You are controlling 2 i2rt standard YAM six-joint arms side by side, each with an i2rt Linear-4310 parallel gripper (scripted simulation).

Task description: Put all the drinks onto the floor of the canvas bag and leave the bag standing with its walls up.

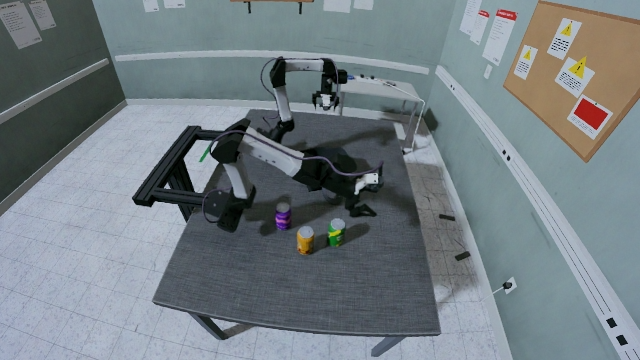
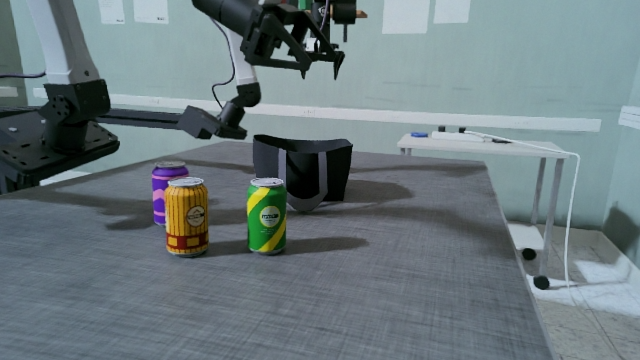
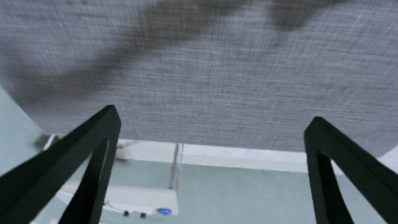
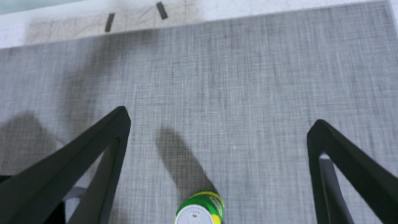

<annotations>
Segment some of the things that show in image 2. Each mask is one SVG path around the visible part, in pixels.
My right gripper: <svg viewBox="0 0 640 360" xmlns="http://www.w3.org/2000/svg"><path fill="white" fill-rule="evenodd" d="M223 0L220 9L221 22L223 26L243 37L239 50L245 55L244 61L250 65L309 71L312 60L334 61L337 53L322 33L312 14L304 9L299 10L293 5L281 4L282 0ZM271 56L274 49L280 49L284 42L289 47L287 55L298 57L300 61L274 59ZM308 29L311 30L326 50L326 54L303 50L302 43ZM284 26L294 25L291 34L287 31L287 29Z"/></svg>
An orange can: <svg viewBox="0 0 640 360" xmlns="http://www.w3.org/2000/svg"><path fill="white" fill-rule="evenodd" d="M200 178L185 177L169 180L169 186L165 190L167 250L178 257L199 255L209 246L208 190L203 185L204 181Z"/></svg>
A purple can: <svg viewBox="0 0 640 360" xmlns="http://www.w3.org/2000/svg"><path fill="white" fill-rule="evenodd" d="M182 161L156 162L155 168L152 171L154 221L162 227L166 227L165 190L169 186L168 181L189 177L189 171L185 167L185 162Z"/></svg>
</annotations>
